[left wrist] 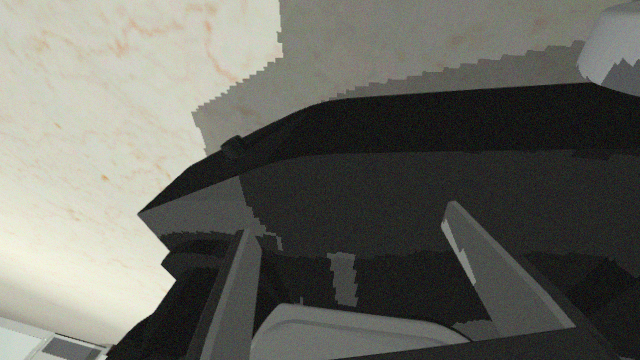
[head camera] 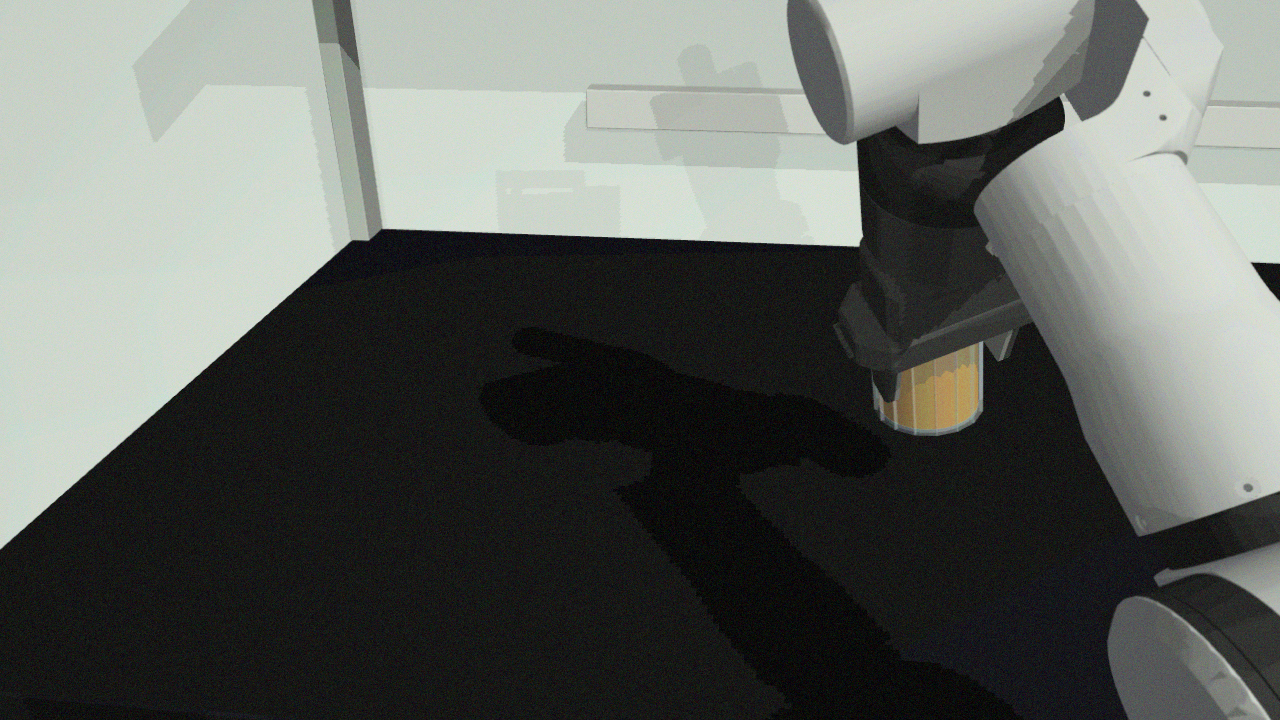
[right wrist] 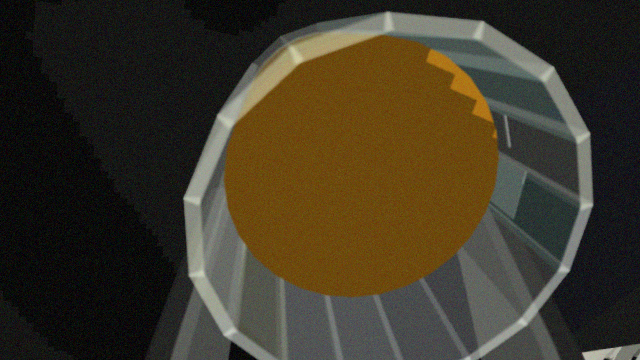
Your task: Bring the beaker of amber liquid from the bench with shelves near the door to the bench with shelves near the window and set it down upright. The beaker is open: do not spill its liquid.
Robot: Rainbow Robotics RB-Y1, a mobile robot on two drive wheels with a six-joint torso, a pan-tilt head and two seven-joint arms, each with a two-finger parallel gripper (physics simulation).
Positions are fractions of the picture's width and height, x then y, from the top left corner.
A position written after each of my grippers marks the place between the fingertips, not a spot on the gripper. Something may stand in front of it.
Labels:
my left gripper: left wrist 0.55,0.63; not seen in the head camera view (out of frame); not seen in the right wrist view (out of frame)
clear beaker of amber liquid: head camera 0.74,0.55; right wrist 0.60,0.50; not seen in the left wrist view (out of frame)

